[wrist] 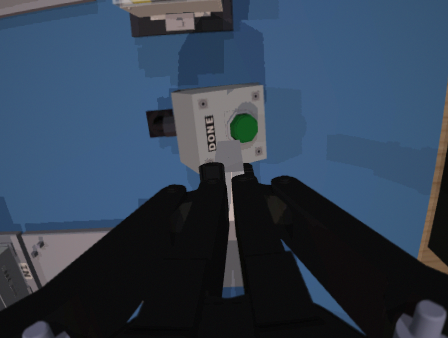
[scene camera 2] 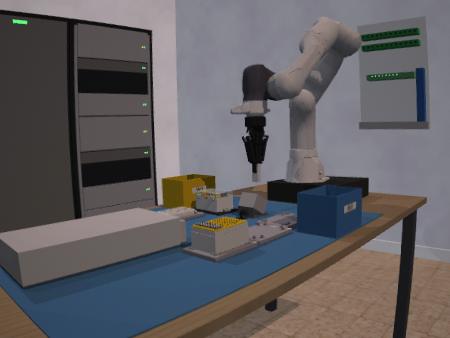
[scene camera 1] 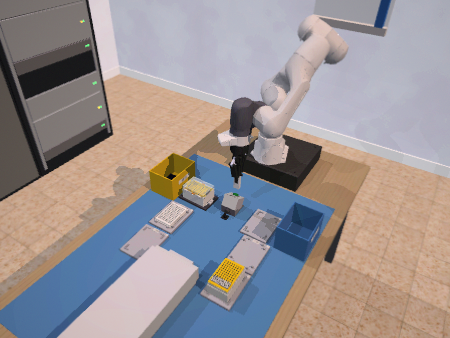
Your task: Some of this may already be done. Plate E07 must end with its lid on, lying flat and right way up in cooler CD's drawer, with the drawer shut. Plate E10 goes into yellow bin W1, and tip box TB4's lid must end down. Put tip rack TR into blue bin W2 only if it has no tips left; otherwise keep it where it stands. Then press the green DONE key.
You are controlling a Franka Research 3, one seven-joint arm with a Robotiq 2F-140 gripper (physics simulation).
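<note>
My gripper [scene camera 1: 237,183] [scene camera 2: 256,175] [wrist: 230,158] is shut and empty, above the grey DONE box [scene camera 1: 232,204] [scene camera 2: 252,204] [wrist: 192,120]. The green key [scene camera 1: 235,194] [wrist: 244,128] shows just ahead of the fingertips in the wrist view. Tip rack TR [scene camera 1: 226,275] [scene camera 2: 220,235] stands on its holder, with pale tips in part of its yellow top. Tip box TB4 [scene camera 1: 198,192] [scene camera 2: 214,201] appears to have its clear lid down. Cooler CD [scene camera 1: 135,295] [scene camera 2: 95,240] appears shut; its inside is hidden. A white plate [scene camera 1: 171,215] lies on a holder; its label is unreadable. Yellow bin W1 [scene camera 1: 164,184] [scene camera 2: 177,193] has a dark patch inside.
Blue bin W2 [scene camera 1: 295,240] [scene camera 2: 322,215] stands at the right; its floor is partly hidden. Flat grey holders [scene camera 1: 145,241] [scene camera 1: 249,254] [scene camera 1: 261,225] lie on the blue mat [scene camera 1: 210,240]. A small black piece [scene camera 1: 225,216] [wrist: 160,123] sits against the DONE box.
</note>
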